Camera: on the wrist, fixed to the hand. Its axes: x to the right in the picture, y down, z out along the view.
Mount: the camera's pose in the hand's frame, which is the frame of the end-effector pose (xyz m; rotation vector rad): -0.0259 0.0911 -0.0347 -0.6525 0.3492 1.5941
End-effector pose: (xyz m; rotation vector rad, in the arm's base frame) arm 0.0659 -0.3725 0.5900 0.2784 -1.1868 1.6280
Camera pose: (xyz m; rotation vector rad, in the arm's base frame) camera 0.0136 -0.3562 0.5053 1.6235 1.5783 -2.0886
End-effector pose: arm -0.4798 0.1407 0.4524 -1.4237 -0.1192 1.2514
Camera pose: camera -0.5171 0.0713 0.3894 1.9128 -0.9352 -1.8206
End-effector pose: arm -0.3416 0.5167 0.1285 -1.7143 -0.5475 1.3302
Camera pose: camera -0.3328 0.4365 0.0680 2.1693 -0.6908 -1.2955
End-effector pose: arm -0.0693 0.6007 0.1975 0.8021 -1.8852 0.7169
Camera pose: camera -0.1125 0.6889 0.1746 -1.3400 -1.9346 0.9076
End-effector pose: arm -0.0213 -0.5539 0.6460 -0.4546 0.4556 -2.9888
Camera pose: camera -0.0037 -0.6277 0.5795 0.3338 1.1032 -1.3073
